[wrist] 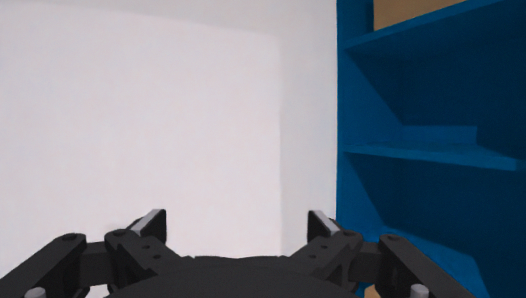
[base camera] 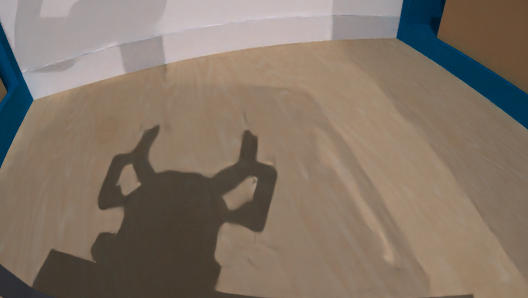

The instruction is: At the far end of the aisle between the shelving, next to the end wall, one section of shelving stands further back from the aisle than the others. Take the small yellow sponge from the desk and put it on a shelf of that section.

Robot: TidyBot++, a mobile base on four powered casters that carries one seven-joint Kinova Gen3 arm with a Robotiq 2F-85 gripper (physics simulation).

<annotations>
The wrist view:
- gripper: 237,225
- blue shelving section: 423,106
</annotations>
